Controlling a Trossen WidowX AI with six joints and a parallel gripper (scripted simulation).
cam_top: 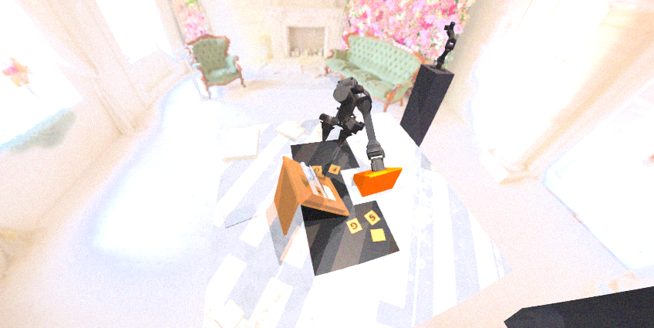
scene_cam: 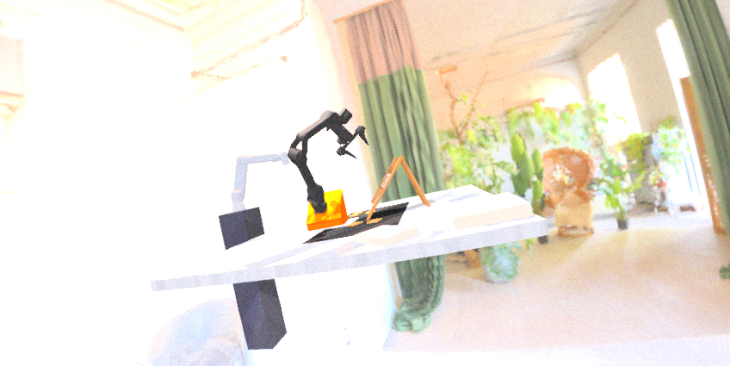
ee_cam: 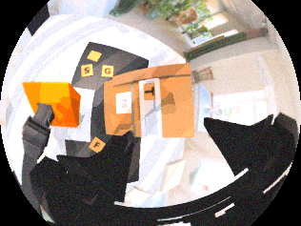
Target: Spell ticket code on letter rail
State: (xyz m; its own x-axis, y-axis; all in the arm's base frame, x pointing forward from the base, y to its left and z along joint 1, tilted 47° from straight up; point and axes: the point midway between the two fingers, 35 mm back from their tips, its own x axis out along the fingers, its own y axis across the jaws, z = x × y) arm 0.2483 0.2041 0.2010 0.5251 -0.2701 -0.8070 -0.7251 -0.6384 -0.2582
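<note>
My gripper tip is now 330 mm above the tile marked g, 220 mm to the right of it and 80 mm past it. Round my gripper tip: black mat: 340 mm below, 80 mm behind; tile marked 5: 330 mm below, 200 mm to the left, 180 mm behind; ticket: 250 mm below, 60 mm to the left, 10 mm ahead.
</note>
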